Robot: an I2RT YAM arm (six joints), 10 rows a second.
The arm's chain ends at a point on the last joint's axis. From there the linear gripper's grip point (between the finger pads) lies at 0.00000 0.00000 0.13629 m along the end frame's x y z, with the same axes.
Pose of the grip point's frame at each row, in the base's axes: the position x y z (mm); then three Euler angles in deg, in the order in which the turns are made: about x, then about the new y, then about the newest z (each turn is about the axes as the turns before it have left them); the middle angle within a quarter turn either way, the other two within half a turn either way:
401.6 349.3 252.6 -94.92 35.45 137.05
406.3 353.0 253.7 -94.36 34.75 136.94
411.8 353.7 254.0 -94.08 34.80 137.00
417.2 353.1 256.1 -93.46 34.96 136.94
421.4 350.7 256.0 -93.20 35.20 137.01
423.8 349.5 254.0 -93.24 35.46 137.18
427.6 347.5 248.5 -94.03 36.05 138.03
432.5 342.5 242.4 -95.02 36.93 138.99
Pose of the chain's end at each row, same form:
322.6 238.7 262.1 -94.92 35.45 137.05
328.6 241.3 262.2 -94.36 34.75 136.94
334.0 242.1 262.0 -94.08 34.80 137.00
339.1 241.6 262.8 -93.46 34.96 136.94
342.8 239.5 262.2 -93.20 35.20 137.01
344.7 238.7 260.3 -93.24 35.46 137.18
347.4 237.6 256.2 -94.03 36.05 138.03
350.6 234.0 251.9 -95.02 36.93 138.99

